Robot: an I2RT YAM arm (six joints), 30 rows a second.
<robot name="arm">
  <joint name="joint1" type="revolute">
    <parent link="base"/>
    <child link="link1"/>
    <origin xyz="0 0 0.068"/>
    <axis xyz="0 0 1"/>
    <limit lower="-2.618" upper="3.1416"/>
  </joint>
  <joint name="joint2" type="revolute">
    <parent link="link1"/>
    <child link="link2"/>
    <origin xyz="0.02 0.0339 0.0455"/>
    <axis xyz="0 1 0"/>
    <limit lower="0" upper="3.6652"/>
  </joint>
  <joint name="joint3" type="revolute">
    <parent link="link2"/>
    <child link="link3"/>
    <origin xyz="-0.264 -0.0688 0"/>
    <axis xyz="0 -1 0"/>
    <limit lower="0" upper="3.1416"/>
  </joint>
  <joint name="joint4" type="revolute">
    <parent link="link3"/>
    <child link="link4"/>
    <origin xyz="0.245 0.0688 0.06"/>
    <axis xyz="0 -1 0"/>
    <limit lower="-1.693" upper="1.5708"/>
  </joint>
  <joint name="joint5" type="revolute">
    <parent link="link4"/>
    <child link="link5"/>
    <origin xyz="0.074 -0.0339 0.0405"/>
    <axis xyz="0 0 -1"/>
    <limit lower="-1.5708" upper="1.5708"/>
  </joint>
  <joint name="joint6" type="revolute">
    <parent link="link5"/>
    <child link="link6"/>
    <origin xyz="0.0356 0 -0.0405"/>
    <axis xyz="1 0 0"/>
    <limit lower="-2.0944" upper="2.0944"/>
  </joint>
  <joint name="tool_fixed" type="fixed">
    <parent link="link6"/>
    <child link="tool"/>
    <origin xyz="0 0 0" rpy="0 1.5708 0"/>
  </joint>
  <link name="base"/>
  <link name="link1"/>
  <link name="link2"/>
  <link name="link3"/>
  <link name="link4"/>
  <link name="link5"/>
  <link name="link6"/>
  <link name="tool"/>
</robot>
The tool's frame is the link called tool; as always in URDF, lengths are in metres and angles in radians.
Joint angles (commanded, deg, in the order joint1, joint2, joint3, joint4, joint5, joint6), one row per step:
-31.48 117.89 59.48 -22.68 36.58 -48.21
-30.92 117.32 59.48 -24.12 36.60 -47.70
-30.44 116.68 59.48 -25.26 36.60 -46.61
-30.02 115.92 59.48 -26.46 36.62 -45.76
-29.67 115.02 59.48 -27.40 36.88 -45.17
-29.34 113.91 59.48 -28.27 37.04 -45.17
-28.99 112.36 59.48 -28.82 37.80 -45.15
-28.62 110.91 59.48 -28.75 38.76 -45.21
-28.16 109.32 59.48 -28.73 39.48 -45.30
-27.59 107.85 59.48 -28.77 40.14 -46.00
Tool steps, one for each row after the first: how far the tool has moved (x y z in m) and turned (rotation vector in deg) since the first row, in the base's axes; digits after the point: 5 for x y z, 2 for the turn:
0.00007 0.00380 0.00279 0.33 0.46 0.15
0.00032 0.00693 0.00604 0.35 0.27 -0.23
0.00026 0.00979 0.00994 0.38 0.18 -0.49
0.00032 0.01195 0.01475 0.05 0.01 -0.64
0.00044 0.01399 0.02065 -0.20 -0.13 -0.33
0.00096 0.01559 0.02922 -1.35 -0.65 -0.10
0.00221 0.01680 0.03748 -2.90 -1.49 0.16
0.00353 0.01872 0.04640 -4.27 -2.52 0.55
0.00490 0.02137 0.05463 -5.38 -3.07 1.51

